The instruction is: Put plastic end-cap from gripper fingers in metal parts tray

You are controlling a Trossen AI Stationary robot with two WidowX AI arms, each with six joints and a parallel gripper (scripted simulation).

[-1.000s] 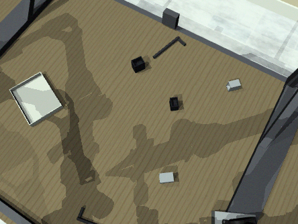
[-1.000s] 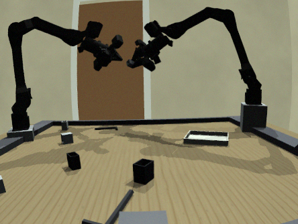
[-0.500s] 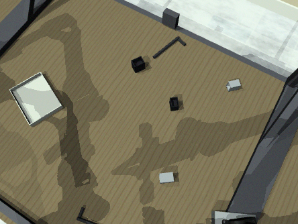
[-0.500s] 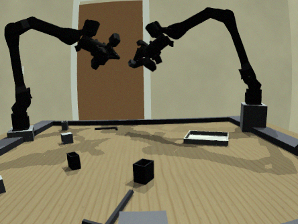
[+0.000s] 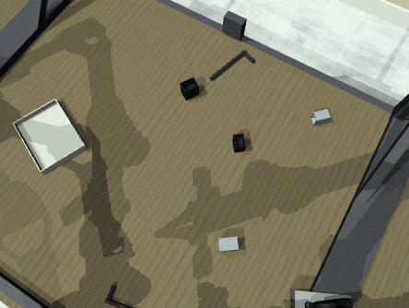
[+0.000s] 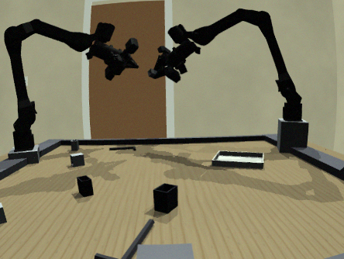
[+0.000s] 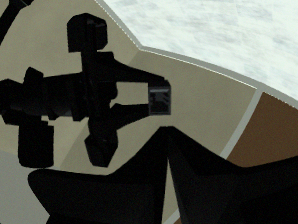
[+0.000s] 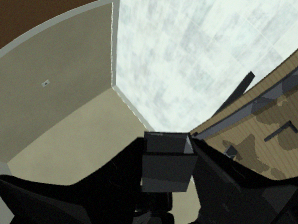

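Now: the grey plastic end-cap 10 mm ahead of my right hand, 30 mm to the left of it and 10 mm below it. From my right hand the other things lie so: metal parts tray: 370 mm behind, 190 mm to the right, 280 mm below; L-shaped dark bar: 730 mm behind, 100 mm to the left, 280 mm below.
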